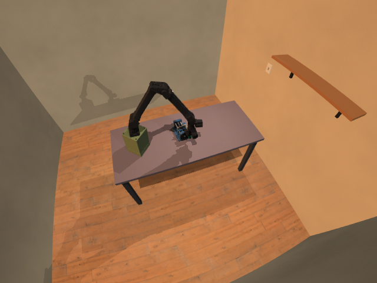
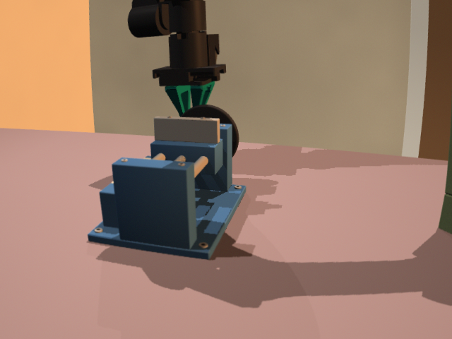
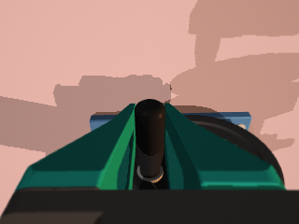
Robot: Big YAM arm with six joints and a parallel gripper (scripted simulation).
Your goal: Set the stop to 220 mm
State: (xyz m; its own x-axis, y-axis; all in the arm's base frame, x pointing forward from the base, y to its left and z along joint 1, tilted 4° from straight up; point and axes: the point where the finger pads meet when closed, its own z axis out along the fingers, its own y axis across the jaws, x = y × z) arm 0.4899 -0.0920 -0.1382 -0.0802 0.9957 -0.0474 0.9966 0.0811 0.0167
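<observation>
Right now my hand is 30 mm past the grey stop plate, 130 mm to the right of it and 10 mm below it. The rest, counted from my hand: black crank handle (10 mm to the left).
</observation>
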